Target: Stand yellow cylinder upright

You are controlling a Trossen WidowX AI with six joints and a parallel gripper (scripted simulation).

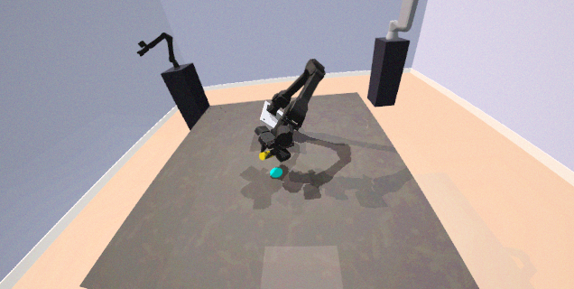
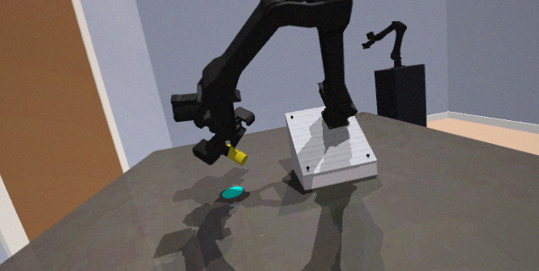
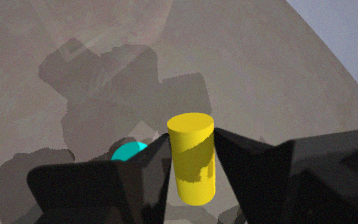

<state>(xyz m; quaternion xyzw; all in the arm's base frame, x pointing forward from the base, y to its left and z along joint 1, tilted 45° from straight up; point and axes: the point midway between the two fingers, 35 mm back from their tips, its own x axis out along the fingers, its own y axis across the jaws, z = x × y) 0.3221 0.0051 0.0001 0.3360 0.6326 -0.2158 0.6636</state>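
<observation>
My gripper tip is 11 cm above the cyan circle, 4 cm to the right of it and 1 cm short of it. The rest, counted from my gripper tip: yellow tall cylinder (1 cm to the left, 1 cm below, 1 cm behind).
</observation>
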